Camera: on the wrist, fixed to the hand. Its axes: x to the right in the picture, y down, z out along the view.
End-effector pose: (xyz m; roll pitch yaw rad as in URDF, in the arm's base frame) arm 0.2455 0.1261 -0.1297 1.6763 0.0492 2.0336
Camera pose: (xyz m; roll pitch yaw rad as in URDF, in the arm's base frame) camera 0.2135 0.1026 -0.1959 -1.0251 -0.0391 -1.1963
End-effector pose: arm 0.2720 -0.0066 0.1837 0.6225 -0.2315 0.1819
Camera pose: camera 0.2907 -0.0422 0.1178 0.0149 0.3129 -2.9964
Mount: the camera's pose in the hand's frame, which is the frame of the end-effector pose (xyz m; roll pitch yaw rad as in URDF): -0.0035 -0.0702 -0.0319 0.6481 0.0867 -3.1224
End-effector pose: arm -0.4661 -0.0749 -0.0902 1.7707 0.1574 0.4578
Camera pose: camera -0.4980 -0.0402 -0.1513 -1.1094 -0.1552 -2.7737
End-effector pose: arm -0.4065 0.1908 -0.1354 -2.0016 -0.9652 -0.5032
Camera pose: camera -0.4636 0.2226 -0.0944 2.7417 0.9083 2.7536
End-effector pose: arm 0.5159 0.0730 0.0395 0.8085 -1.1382 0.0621
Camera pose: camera 0.5820 0.0517 0.0058 -0.2904 1.2087 3.0637
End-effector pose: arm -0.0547 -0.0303 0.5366 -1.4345 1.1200 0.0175
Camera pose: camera 0.0032 -0.0704 0.5682 1.8982 -1.1190 -2.9202
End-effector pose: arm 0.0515 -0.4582 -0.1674 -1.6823 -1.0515 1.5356
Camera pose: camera 0.0731 -0.5244 -0.1341 2.4674 1.0170 -1.4457
